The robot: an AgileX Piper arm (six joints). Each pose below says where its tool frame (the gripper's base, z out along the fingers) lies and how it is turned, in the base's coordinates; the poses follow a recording.
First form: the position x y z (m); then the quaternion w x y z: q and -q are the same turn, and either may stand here.
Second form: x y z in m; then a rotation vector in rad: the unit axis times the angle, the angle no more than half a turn. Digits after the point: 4 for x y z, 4 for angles.
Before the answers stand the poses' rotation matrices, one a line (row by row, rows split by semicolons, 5 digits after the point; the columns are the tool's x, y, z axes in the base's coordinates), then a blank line. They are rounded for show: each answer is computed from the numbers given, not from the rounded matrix.
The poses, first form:
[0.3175 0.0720 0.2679 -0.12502 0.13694 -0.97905 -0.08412]
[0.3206 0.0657 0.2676 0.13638 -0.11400 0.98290 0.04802]
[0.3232 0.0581 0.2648 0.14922 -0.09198 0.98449 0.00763]
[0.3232 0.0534 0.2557 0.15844 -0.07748 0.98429 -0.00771]
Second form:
-0.93123 -0.28918 0.22176; -0.24711 0.94834 0.19896; -0.26784 0.13048 -0.95459
-0.93681 -0.23720 0.25715; -0.21100 0.96940 0.12549; -0.27905 0.06330 -0.95819
-0.93855 -0.18338 0.29241; -0.17883 0.98296 0.04247; -0.29521 -0.01243 -0.95535
-0.93779 -0.15008 0.31310; -0.15497 0.98787 0.00937; -0.31071 -0.03973 -0.94967

[0.3175 0.0720 0.2679 -0.3990 2.8527 0.2451]
[0.3206 0.0657 0.2676 -0.3300 2.8455 0.1390]
[0.3232 0.0581 0.2648 -0.2644 2.8296 0.0219]
[0.3232 0.0534 0.2557 -0.2216 2.8146 -0.0220]

